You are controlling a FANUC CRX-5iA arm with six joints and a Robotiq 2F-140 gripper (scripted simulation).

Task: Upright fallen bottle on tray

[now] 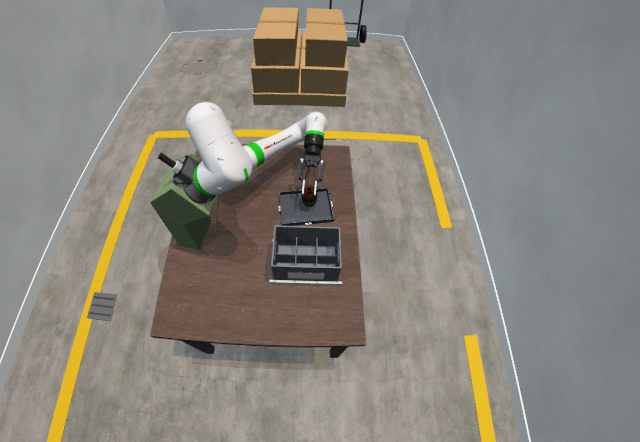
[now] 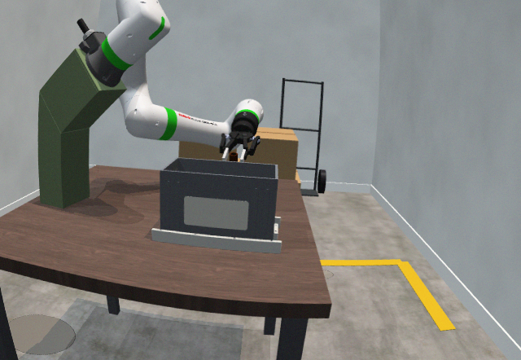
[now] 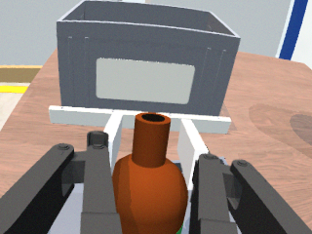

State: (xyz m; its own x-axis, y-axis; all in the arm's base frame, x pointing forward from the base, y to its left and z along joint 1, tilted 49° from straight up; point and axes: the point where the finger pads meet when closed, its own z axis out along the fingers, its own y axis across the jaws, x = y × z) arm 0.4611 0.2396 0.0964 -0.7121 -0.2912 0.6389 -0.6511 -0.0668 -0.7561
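The brown bottle is 6 cm below my hand and 1 cm to the left of it. Also, from my hand: grey tray (14 cm below, 1 cm to the right, 1 cm behind); then dark grey crate (31 cm to the right, 7 cm below, 2 cm ahead).
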